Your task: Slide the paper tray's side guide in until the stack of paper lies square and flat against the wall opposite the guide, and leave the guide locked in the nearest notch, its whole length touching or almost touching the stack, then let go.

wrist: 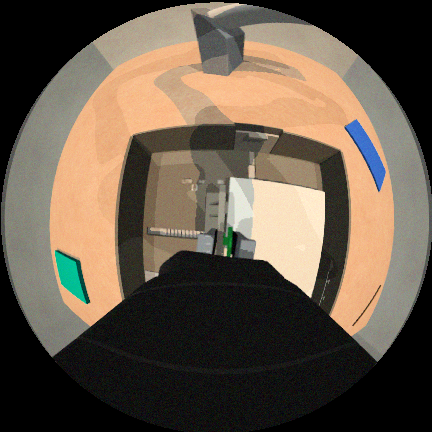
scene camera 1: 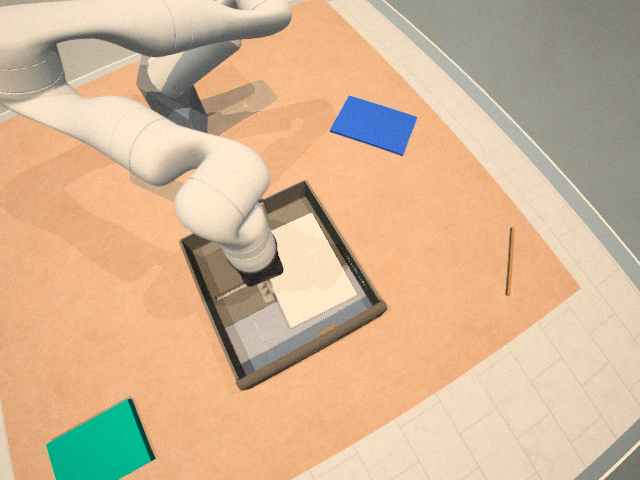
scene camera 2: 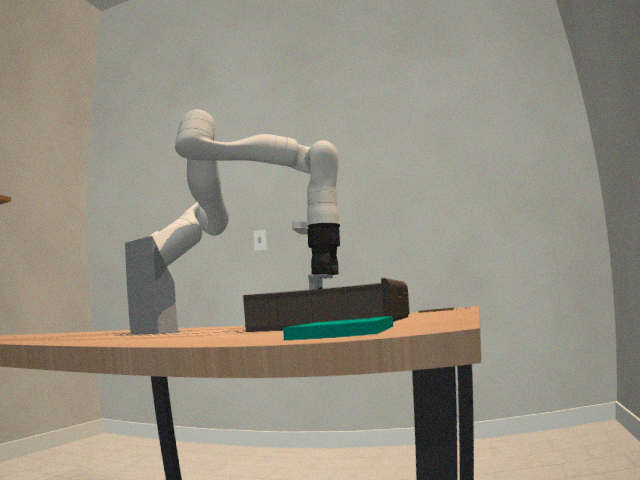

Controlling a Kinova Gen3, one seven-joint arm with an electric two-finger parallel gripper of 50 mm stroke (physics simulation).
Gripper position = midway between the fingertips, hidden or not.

Note:
I see my gripper (scene camera 2: 316,302), a cream paper stack (scene camera 1: 313,282), a blue flat block (scene camera 1: 389,129) and a green flat block (scene camera 2: 368,326).
The cream paper stack shows as well in the wrist view (wrist: 286,221). The blue flat block is seen too in the wrist view (wrist: 354,129). The green flat block also shows in the wrist view (wrist: 69,269).

